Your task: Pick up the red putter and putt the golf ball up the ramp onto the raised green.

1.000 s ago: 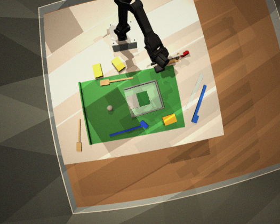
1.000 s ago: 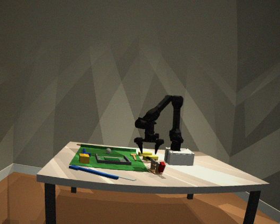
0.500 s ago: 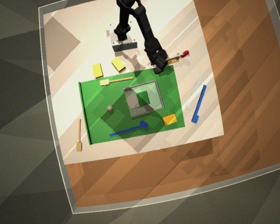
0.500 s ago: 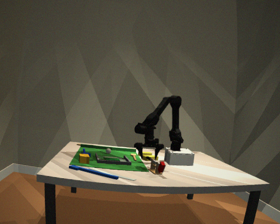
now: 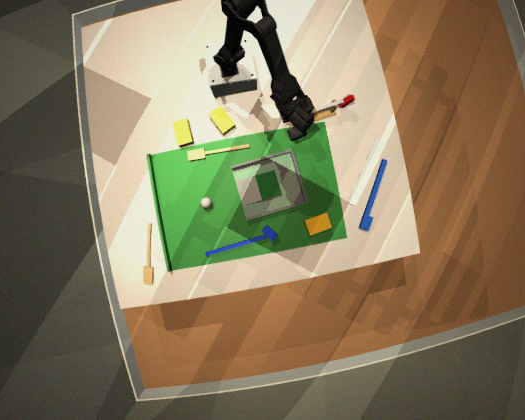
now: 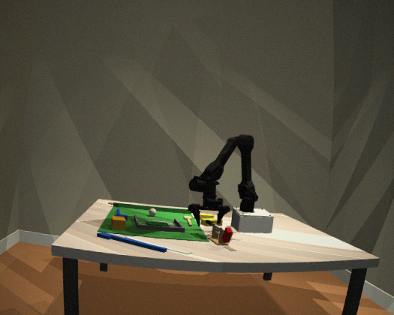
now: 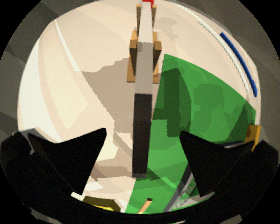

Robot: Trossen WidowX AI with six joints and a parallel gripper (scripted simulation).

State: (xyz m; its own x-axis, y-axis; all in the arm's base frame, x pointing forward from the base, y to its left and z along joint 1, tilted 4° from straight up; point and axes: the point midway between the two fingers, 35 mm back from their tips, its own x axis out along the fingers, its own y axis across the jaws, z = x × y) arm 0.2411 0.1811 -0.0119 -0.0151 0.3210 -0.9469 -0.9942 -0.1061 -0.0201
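Now: gripper tip 20 mm past the red putter, 110 mm to the right of it and 20 mm below it. Round my gripper tip: white golf ball 230 mm ahead, 400 mm to the right, 20 mm below; wooden rack 20 mm behind, 130 mm to the left, 10 mm below; orange block 410 mm ahead, 10 mm to the right, 10 mm below.
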